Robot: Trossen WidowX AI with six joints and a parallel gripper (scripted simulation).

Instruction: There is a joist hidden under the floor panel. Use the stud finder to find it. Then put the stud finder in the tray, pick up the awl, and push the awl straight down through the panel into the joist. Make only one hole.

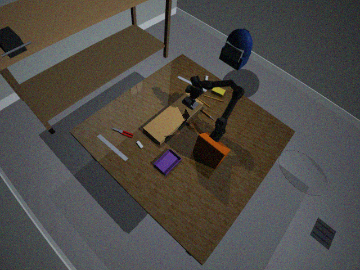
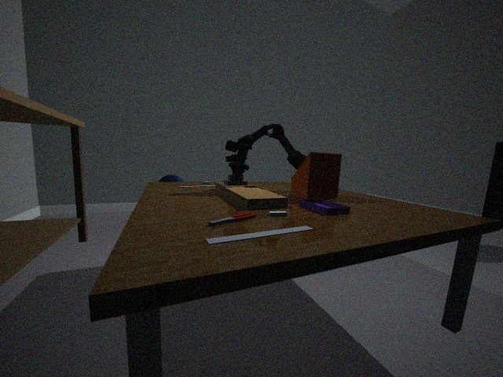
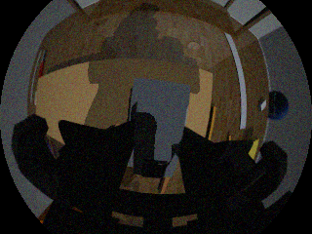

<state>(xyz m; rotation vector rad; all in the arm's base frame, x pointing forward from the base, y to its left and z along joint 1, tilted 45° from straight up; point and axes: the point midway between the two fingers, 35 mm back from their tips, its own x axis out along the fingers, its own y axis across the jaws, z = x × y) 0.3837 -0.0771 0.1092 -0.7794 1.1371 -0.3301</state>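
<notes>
My gripper tip is now 29 cm past the purple tray, 46 cm to the right of it and 5 cm above it. Round my gripper tip: awl: 18 cm behind, 7 cm to the right, 6 cm below; then stud finder: 2 cm behind, 2 cm above; then yellow block: 4 cm behind, 32 cm to the right, 5 cm below.
</notes>
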